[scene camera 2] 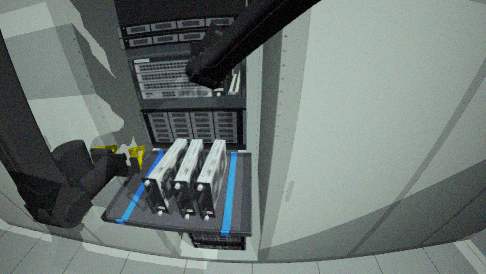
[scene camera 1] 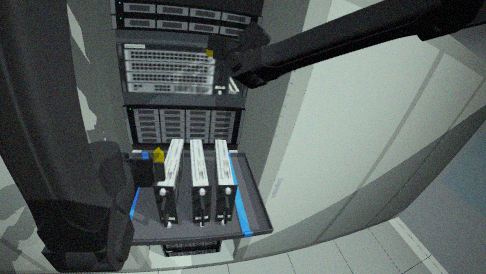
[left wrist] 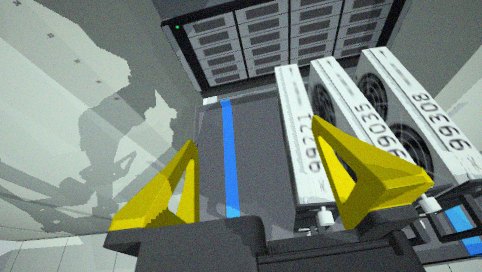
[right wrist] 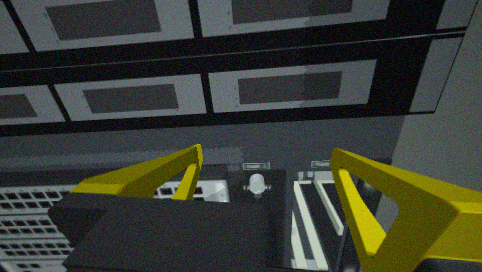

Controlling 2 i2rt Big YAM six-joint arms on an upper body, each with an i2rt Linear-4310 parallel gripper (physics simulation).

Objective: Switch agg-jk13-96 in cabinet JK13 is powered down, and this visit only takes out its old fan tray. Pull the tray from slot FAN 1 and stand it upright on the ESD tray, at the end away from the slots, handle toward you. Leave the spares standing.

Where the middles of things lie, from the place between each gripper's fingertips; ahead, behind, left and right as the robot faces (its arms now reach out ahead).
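Shelf strip (left wrist: 232,197), relative to my right hand: 31 cm to the left, 22 cm behind, 46 cm below.
My left hand, relative to the shelf strip: 7 cm to the right of it, 7 cm short of it, 24 cm above it.
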